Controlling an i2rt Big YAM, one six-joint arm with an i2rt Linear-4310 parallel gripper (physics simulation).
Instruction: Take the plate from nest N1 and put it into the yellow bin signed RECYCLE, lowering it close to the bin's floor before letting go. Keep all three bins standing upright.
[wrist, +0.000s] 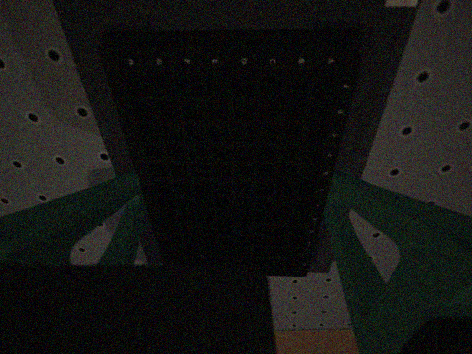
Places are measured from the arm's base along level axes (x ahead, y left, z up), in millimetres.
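Pixels of known places: gripper, fingertip midpoint: (235, 178).
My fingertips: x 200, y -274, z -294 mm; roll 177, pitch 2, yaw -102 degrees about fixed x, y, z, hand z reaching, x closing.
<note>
Behind a point stands the place of what it marks.
A black plate (225, 110) @(y -278, x 236, z -290 mm) with a row of small pale letters along its far edge and marks down its right side lies in a dark grey nest (390, 35) @(y -338, x 250, z -296 mm), whose border shows around it. The nest's label cannot be read. My gripper (235, 178) @(y -274, x 200, z -294 mm) has its two green fingers at the plate's left and right sides, against its edges, and is shut on the plate. The plate sits level in the nest. The lower left part of the view is hidden by a black shape. The yellow RECYCLE bin does not show in the wrist view.
A pale surface with dark holes (435, 105) @(y -366, x 214, z -308 mm) lies on both sides of the nest and below it. An orange strip (317, 342) shows at the bottom edge. A small pale patch (401, 2) @(y -340, x 259, z -296 mm) is at the top right. The picture is very dark and grainy.
</note>
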